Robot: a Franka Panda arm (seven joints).
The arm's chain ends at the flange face. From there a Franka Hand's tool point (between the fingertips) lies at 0.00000 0.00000 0.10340 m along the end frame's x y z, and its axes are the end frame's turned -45 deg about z.
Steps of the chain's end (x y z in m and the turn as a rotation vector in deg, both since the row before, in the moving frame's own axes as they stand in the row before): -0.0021, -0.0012, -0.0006, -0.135, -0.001, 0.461; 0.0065, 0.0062, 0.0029, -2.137, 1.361, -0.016; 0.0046, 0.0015, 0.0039, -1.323, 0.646, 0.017; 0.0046, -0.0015, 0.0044, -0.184, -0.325, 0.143; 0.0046, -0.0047, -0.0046, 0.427, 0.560, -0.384; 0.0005, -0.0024, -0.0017, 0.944, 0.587, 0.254; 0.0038, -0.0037, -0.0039, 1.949, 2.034, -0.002; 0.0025, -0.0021, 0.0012, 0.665, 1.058, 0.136
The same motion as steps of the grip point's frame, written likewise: -0.0008, -0.0022, -0.0006, -0.095, -0.096, 0.461; -0.0008, 0.0134, 0.0028, -2.473, -0.549, -0.016; 0.0013, 0.0068, 0.0039, -1.392, -0.479, 0.017; 0.0037, 0.0020, 0.0044, 0.100, -0.360, 0.143; 0.0078, 0.0001, -0.0046, -0.094, 0.698, -0.384; 0.0040, -0.0018, -0.0017, 0.252, 1.083, 0.254; 0.0104, 0.0002, -0.0040, -0.060, 2.816, -0.002; 0.0055, 0.0008, 0.0012, -0.278, 1.218, 0.136
